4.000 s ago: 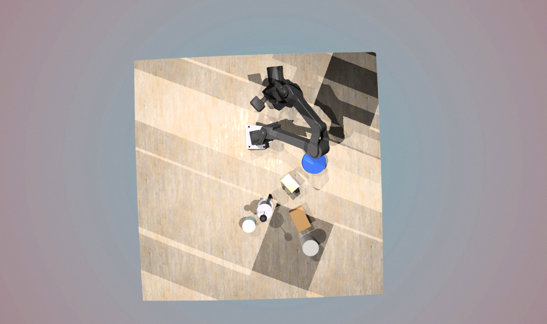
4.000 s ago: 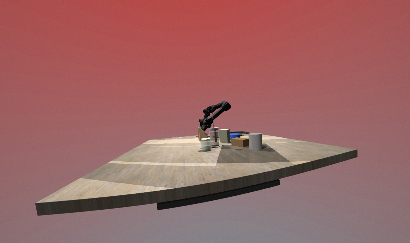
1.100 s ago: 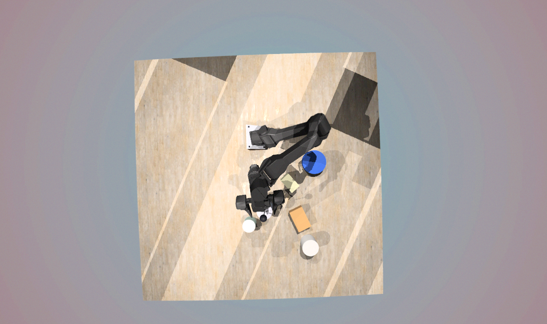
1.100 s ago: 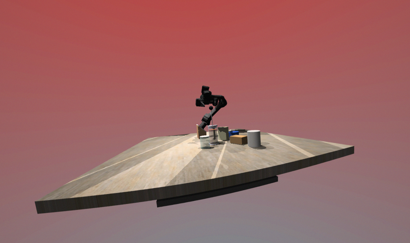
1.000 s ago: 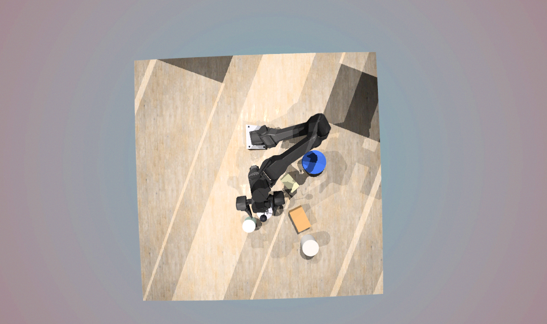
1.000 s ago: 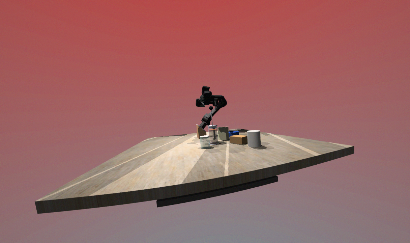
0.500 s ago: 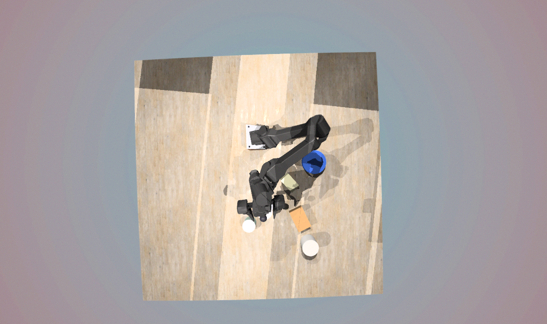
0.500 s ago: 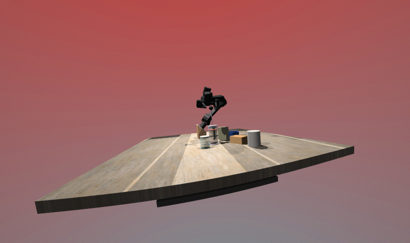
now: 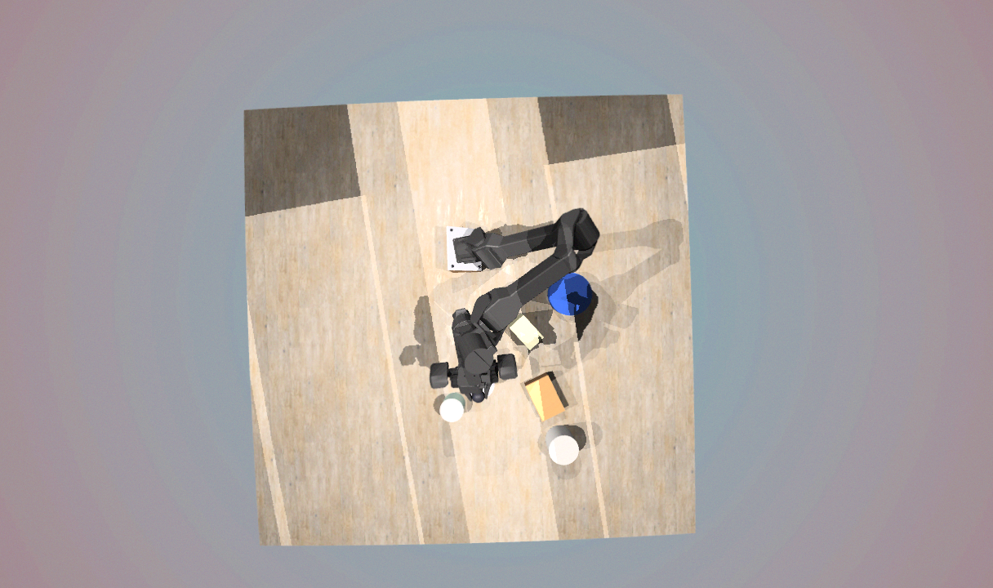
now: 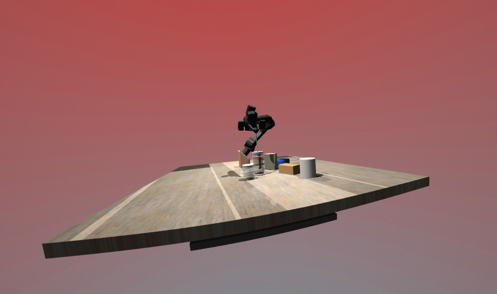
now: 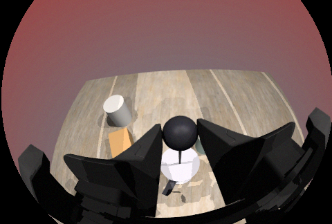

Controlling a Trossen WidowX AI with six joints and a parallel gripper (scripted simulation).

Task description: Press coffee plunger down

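Now: gripper tip 20 mm past the coffee press, 10 mm to the right of it and 140 mm above it. The rest, counted from my gripper tip: pale cup: 60 mm ahead, 90 mm to the right, 230 mm below; cream box: 110 mm behind, 140 mm to the left, 220 mm below; orange box: 80 mm ahead, 160 mm to the left, 250 mm below.
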